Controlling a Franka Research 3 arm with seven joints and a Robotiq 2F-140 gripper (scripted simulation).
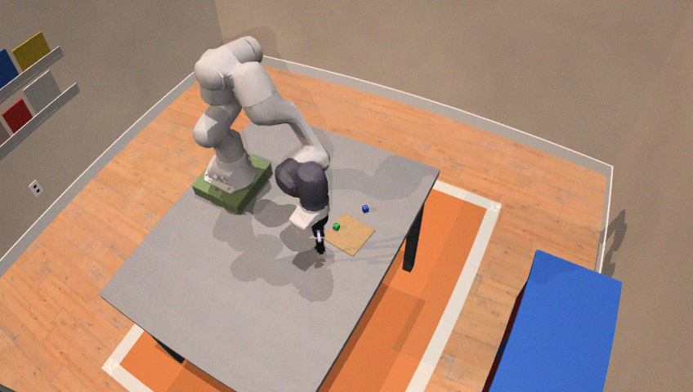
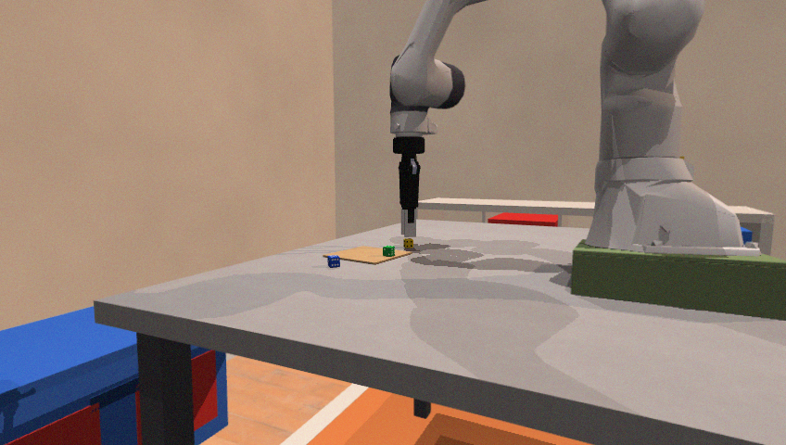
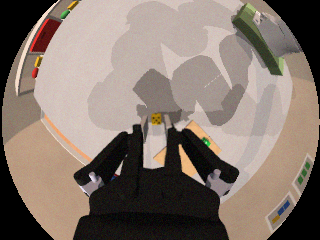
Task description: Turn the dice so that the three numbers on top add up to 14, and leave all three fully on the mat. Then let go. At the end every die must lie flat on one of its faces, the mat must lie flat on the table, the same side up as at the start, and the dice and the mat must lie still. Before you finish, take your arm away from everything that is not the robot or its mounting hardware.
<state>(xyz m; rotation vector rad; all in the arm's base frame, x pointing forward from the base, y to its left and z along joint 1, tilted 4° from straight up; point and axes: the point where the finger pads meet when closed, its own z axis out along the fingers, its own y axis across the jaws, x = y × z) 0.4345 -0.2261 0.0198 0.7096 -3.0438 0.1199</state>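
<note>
Right now the yellow die is 50 mm below my hand. From my hand the other things lie so: tan mat (60 mm ahead, 120 mm to the left, 60 mm below); blue die (90 mm ahead, 250 mm to the left, 50 mm below); green die (10 mm ahead, 130 mm to the left, 50 mm below).
</note>
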